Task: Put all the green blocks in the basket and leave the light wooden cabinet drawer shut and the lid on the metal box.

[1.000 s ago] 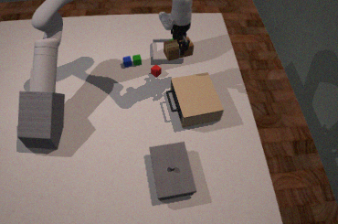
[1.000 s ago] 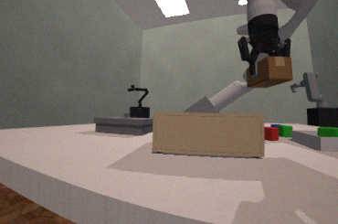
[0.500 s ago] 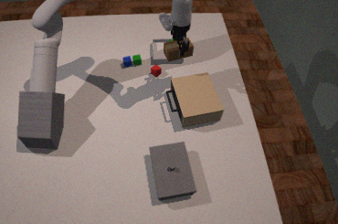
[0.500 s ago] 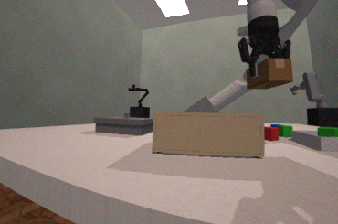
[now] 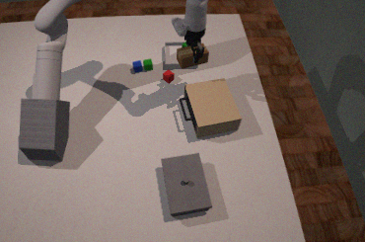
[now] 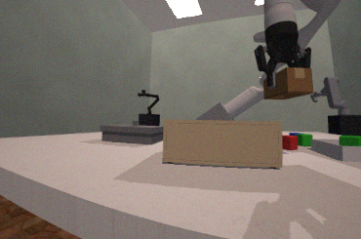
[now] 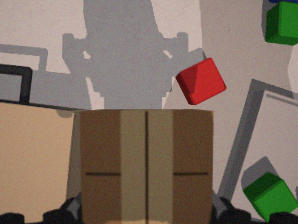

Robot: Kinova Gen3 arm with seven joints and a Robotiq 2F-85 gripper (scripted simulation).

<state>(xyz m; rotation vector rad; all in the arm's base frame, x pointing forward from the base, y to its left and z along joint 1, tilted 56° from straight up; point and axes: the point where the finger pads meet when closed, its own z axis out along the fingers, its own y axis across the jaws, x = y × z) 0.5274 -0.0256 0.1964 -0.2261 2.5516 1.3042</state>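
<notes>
Right now my hand is 15 cm above the red block, 9 cm past it and 3 cm to the right of it. Also, from my hand: basket (16 cm to the left, 16 cm below, 3 cm behind); then cardboard box (right at my hand); then light wooden cabinet (16 cm to the right, 13 cm below, 5 cm ahead).
</notes>
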